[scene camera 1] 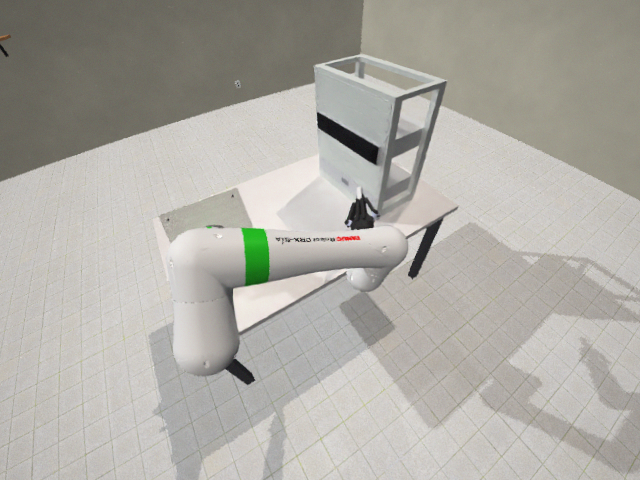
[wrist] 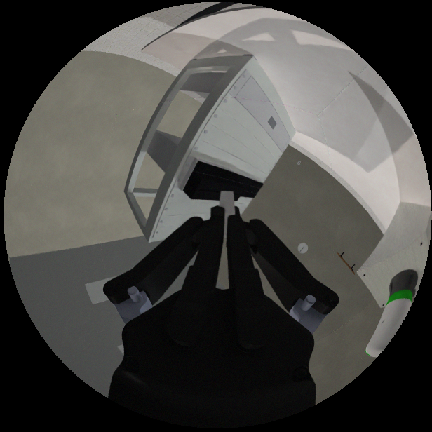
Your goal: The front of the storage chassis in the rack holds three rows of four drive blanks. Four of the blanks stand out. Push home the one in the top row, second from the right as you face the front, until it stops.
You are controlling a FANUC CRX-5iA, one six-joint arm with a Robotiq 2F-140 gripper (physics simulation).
my gripper: scene camera 1; wrist
rack: scene camera 1; wrist
same spot on my gripper: [scene camera 1: 359,207] = [wrist: 227,263]
same spot on rack: [wrist: 241,129] = [scene camera 1: 361,177]
